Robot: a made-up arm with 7 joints. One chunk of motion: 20 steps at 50 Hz.
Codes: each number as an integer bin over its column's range. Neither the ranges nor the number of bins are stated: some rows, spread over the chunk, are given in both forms.
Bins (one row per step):
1: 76 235 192 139 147 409 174
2: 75 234 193 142 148 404 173
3: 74 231 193 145 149 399 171
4: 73 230 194 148 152 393 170
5: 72 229 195 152 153 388 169
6: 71 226 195 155 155 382 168
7: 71 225 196 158 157 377 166
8: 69 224 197 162 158 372 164
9: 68 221 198 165 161 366 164
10: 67 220 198 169 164 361 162
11: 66 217 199 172 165 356 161
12: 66 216 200 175 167 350 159
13: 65 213 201 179 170 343 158
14: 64 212 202 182 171 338 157
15: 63 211 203 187 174 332 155
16: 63 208 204 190 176 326 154
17: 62 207 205 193 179 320 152
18: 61 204 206 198 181 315 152
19: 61 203 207 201 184 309 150
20: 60 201 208 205 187 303 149
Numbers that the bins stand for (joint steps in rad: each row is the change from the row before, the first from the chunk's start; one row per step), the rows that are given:
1: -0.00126 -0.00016 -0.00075 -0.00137 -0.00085 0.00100 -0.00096
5: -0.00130 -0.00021 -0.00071 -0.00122 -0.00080 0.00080 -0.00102
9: -0.00133 -0.00027 -0.00068 -0.00106 -0.00074 0.00058 -0.00107
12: -0.00135 -0.00031 -0.00065 -0.00095 -0.00069 0.00042 -0.00113
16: -0.00138 -0.00037 -0.00060 -0.00077 -0.00062 0.00019 -0.00119
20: -0.00141 -0.00043 -0.00056 -0.00059 -0.00054 -0.00004 -0.00125
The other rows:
2: -0.00127 -0.00017 -0.00073 -0.00133 -0.00084 0.00095 -0.00097
3: -0.00128 -0.00019 -0.00073 -0.00130 -0.00083 0.00090 -0.00099
4: -0.00129 -0.00020 -0.00072 -0.00126 -0.00081 0.00085 -0.00100
6: -0.00131 -0.00023 -0.00071 -0.00118 -0.00079 0.00074 -0.00103
7: -0.00131 -0.00024 -0.00070 -0.00114 -0.00077 0.00069 -0.00105
8: -0.00132 -0.00025 -0.00069 -0.00110 -0.00076 0.00064 -0.00107
10: -0.00134 -0.00028 -0.00068 -0.00102 -0.00072 0.00053 -0.00110
11: -0.00135 -0.00030 -0.00066 -0.00098 -0.00071 0.00048 -0.00111
13: -0.00136 -0.00033 -0.00064 -0.00090 -0.00067 0.00036 -0.00114
14: -0.00137 -0.00034 -0.00063 -0.00086 -0.00066 0.00031 -0.00116
15: -0.00138 -0.00035 -0.00062 -0.00080 -0.00064 0.00025 -0.00118
17: -0.00139 -0.00038 -0.00059 -0.00073 -0.00060 0.00013 -0.00122
18: -0.00140 -0.00040 -0.00058 -0.00068 -0.00058 0.00008 -0.00122
19: -0.00140 -0.00041 -0.00057 -0.00064 -0.00056 0.00002 -0.00124

